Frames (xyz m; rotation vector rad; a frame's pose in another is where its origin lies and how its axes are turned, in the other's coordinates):
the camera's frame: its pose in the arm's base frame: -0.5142 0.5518 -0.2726 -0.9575 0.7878 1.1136
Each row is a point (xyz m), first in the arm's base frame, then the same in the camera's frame.
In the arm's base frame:
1: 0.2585 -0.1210 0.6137
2: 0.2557 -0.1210 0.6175
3: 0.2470 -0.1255 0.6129
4: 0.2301 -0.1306 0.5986
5: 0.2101 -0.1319 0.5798
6: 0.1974 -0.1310 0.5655
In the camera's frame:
1: -0.8316 -1.0444 -0.2302
2: -0.8357 -1.0425 -0.2289
3: -0.8356 -1.0338 -0.2353
4: -0.8292 -1.0151 -0.2464
5: -0.8183 -0.9917 -0.2560
6: -0.8086 -0.9762 -0.2614

